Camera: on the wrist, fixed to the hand. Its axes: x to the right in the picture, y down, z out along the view.
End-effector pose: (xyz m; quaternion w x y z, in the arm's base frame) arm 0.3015 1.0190 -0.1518 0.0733 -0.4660 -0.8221 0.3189
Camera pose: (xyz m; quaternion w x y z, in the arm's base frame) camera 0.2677 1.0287 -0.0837 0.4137 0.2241 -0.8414 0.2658
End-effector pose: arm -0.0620 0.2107 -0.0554 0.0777 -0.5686 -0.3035 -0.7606
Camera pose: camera -0.1312 0.2391 -0.0723 0.3535 0.1147 0.7196 0.5866
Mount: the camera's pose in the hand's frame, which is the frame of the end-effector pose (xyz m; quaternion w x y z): 0.0146 -0.0612 -0.0438 0.7024 0.1594 0.0831 -0.6888
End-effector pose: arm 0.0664 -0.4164 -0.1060 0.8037 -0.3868 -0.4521 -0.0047
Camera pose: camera 0.0848 -0.4817 -0.0703 0.6605 0.1682 -0.5179 -0.5169
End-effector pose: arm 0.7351 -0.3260 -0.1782 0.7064 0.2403 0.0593 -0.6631
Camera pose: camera 0.6880 -0.3213 -0.2385 0.0038 -0.2956 -0.1602 0.9418
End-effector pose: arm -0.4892 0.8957 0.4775 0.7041 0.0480 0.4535 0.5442
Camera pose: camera -0.4753 0.8642 0.4090 0.8241 -0.2116 0.4969 -0.1710
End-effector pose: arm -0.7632 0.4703 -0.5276 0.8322 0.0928 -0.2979 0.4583
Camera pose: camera -0.6893 0.4649 -0.5471 0.9101 0.3649 -0.0031 -0.1961
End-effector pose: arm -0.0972 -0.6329 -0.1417 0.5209 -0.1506 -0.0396 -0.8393
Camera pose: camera -0.1667 -0.6275 -0.1735 0.1849 -0.0743 0.2220 0.9545
